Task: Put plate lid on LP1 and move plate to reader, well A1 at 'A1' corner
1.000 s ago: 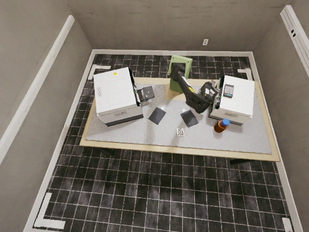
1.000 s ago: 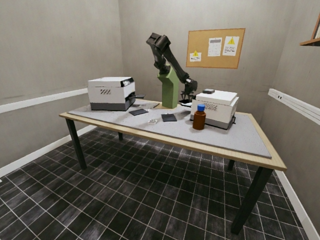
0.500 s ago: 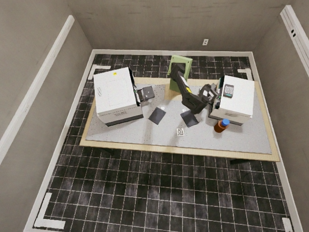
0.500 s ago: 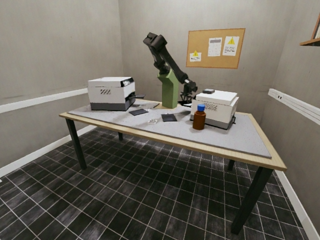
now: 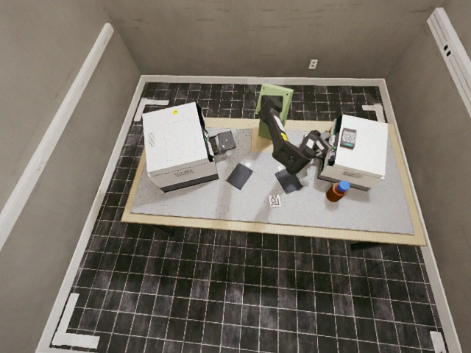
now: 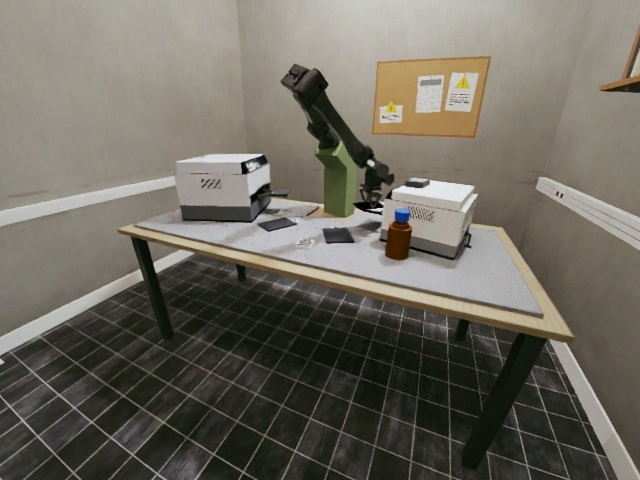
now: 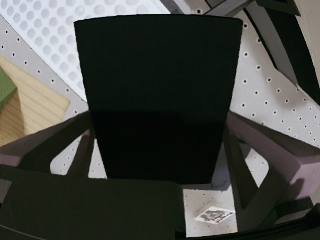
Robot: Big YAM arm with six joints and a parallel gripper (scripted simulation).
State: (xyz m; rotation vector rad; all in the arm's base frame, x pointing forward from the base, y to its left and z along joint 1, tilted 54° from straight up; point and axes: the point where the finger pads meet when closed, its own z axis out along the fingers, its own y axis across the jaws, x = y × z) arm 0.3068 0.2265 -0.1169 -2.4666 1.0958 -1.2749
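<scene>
The white well plate lies 80 mm behind my hand, 20 mm to the left of it and 30 mm below it. From my hand the other things lie so: brown capped bottle 240 mm ahead, 160 mm to the left, 10 mm below; then dark flat lid right at my hand.
</scene>
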